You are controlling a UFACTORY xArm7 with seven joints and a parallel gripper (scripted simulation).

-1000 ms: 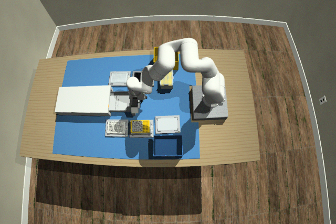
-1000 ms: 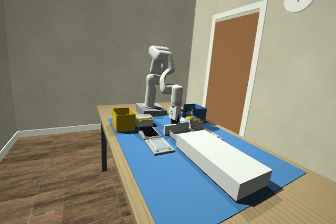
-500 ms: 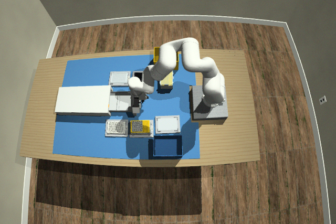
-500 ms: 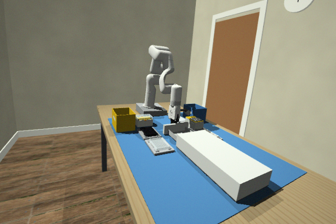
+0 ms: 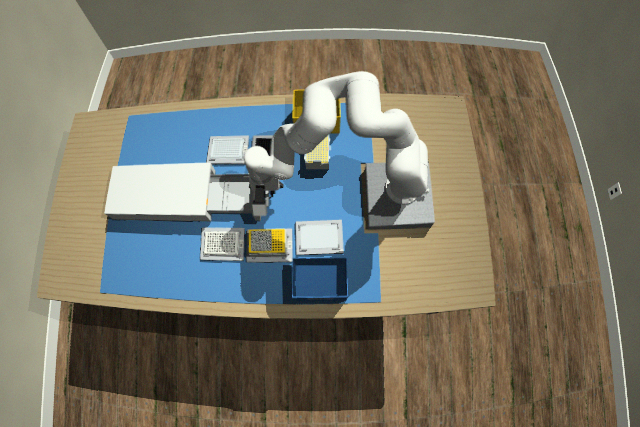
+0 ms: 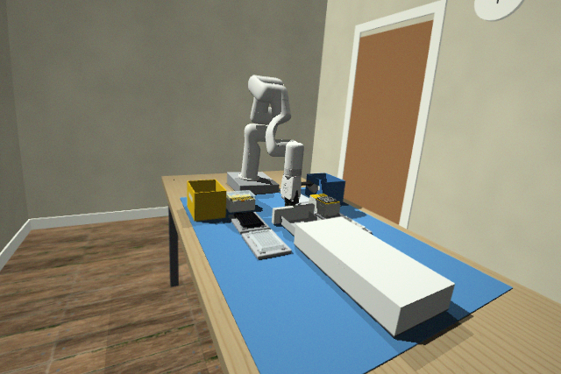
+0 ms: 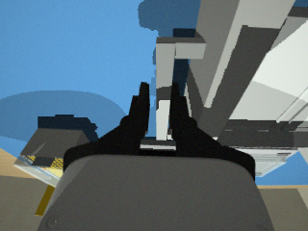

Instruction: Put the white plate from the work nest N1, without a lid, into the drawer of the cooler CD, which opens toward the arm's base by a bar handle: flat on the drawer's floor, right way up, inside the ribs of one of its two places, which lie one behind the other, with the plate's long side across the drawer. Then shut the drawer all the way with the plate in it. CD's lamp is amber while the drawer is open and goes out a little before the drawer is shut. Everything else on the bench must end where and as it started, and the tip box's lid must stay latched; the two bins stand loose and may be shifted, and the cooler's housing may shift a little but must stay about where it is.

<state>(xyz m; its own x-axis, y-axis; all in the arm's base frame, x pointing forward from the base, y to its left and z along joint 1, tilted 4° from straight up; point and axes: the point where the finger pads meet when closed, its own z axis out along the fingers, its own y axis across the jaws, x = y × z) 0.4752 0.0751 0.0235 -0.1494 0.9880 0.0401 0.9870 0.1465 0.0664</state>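
My hand is 210 mm to the right of the white plate, 140 mm short of it and 30 mm above it. From my hand the other things lie so: black plate: 190 mm to the right, 30 mm below, 30 mm ahead; then yellow tip box: 180 mm to the left, 40 mm behind, 10 mm above; then drawer: 140 mm ahead, 20 mm to the left, 20 mm below.
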